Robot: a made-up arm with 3 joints. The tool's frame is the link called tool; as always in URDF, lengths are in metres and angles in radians. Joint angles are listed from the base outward. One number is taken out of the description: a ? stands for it. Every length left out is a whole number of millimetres.
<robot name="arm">
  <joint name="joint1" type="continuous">
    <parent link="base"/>
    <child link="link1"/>
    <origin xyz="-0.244 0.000 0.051" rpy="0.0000 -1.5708 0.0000"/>
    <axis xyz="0 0 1"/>
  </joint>
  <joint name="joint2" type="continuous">
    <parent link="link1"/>
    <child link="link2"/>
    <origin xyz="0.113 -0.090 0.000" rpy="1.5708 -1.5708 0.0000"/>
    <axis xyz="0 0 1"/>
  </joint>
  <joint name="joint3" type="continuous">
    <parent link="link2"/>
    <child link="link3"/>
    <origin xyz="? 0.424 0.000" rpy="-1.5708 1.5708 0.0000"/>
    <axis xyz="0 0 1"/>
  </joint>
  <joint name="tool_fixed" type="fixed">
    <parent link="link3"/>
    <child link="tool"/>
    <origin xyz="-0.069 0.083 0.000" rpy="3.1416 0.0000 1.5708"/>
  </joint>
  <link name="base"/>
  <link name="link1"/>
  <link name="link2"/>
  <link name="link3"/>
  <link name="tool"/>
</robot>
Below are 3 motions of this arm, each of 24 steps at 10 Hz.
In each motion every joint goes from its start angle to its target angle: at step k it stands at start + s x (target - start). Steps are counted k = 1, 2, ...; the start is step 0. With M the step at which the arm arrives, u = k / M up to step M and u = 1 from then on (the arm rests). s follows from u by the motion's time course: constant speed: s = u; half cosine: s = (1 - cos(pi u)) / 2; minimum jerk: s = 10 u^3 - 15 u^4 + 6 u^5.
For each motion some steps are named. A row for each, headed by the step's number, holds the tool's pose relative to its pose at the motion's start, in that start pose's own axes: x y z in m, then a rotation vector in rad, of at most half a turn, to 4 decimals.
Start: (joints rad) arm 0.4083 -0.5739 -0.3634
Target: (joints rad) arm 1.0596 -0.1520 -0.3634
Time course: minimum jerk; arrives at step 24
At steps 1, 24:
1: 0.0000 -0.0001 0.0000 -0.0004 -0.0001 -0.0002
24: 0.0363 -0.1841 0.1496 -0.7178 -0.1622 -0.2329

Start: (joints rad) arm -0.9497 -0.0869 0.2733
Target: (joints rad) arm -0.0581 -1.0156 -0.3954
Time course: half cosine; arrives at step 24
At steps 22, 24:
22: -0.2956 -0.0660 0.3045 -0.7199 0.8849 0.1157
24: -0.3006 -0.0618 0.3092 -0.7239 0.9012 0.1088

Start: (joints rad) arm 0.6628 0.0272 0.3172
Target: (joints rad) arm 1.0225 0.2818 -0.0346
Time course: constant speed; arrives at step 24
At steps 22, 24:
22: 0.1412 -0.0241 0.0728 -0.2888 -0.2808 0.3655
24: 0.1528 -0.0243 0.0814 -0.3195 -0.3015 0.4017

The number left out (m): 0.111
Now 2 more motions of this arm.
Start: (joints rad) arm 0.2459 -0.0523 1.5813
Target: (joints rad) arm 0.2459 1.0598 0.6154
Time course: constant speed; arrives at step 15
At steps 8, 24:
8: 0.0205 0.3092 -0.0010 0.5814 -0.1466 0.4998
24: 0.0165 0.5245 0.1618 1.0263 -0.5245 0.8613

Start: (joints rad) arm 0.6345 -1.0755 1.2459
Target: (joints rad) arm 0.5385 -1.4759 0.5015
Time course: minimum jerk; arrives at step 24
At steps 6, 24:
6: 0.0005 -0.0085 0.0053 -0.0371 0.0190 0.0859
24: -0.0086 -0.0651 0.0524 -0.2971 0.2865 0.8266

